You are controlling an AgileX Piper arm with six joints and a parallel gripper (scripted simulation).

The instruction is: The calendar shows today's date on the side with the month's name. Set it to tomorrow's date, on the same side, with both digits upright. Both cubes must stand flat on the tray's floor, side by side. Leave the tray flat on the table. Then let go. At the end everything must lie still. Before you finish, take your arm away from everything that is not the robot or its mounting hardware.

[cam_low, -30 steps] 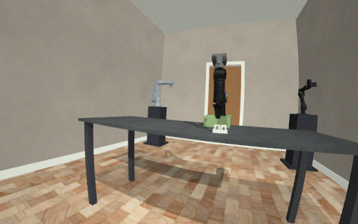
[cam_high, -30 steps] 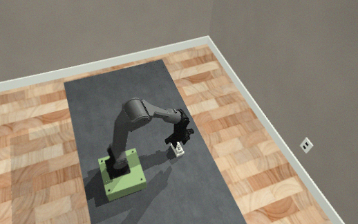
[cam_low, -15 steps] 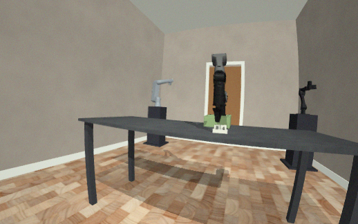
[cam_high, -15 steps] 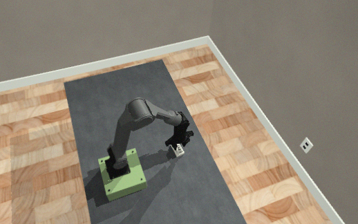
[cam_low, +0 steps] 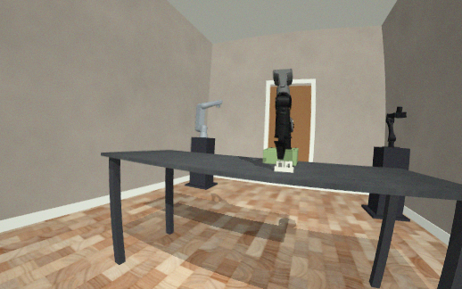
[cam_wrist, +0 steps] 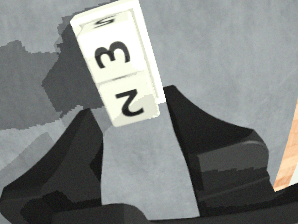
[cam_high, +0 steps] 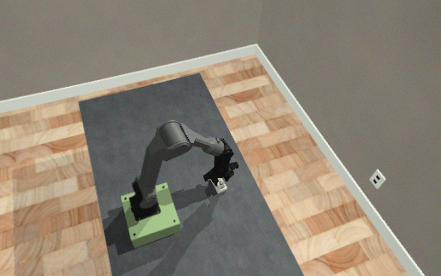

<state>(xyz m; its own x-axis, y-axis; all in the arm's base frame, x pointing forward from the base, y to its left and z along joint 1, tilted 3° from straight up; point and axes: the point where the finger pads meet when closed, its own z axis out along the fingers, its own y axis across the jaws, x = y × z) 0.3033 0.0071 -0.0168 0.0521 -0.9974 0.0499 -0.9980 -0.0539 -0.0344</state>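
Now: the white digit cube 30 mm below my hand. The rest, counted from my hand: calendar tray (20 mm to the left, 40 mm below).
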